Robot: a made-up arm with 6 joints. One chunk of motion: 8 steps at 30 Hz.
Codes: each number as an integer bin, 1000 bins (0 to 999) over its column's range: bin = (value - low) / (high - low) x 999, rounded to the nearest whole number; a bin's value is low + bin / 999 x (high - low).
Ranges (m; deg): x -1.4..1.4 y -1.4..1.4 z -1.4..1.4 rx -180..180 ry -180..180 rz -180..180
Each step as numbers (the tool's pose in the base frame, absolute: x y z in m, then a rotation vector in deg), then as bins.
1 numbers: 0.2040 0.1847 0.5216 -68.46 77.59 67.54
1 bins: 572 565 686 310 715 687
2 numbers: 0.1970 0.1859 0.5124 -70.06 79.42 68.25
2 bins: 570 566 682 305 720 689
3 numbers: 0.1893 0.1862 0.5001 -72.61 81.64 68.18
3 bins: 567 566 678 298 726 689
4 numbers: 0.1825 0.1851 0.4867 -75.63 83.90 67.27
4 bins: 565 566 673 290 732 686
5 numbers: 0.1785 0.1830 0.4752 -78.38 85.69 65.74
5 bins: 563 565 669 282 737 682
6 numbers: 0.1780 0.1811 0.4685 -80.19 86.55 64.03
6 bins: 563 564 667 277 740 677
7 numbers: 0.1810 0.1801 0.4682 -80.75 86.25 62.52
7 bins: 564 564 667 275 739 673
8 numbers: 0.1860 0.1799 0.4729 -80.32 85.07 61.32
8 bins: 566 564 668 277 736 670
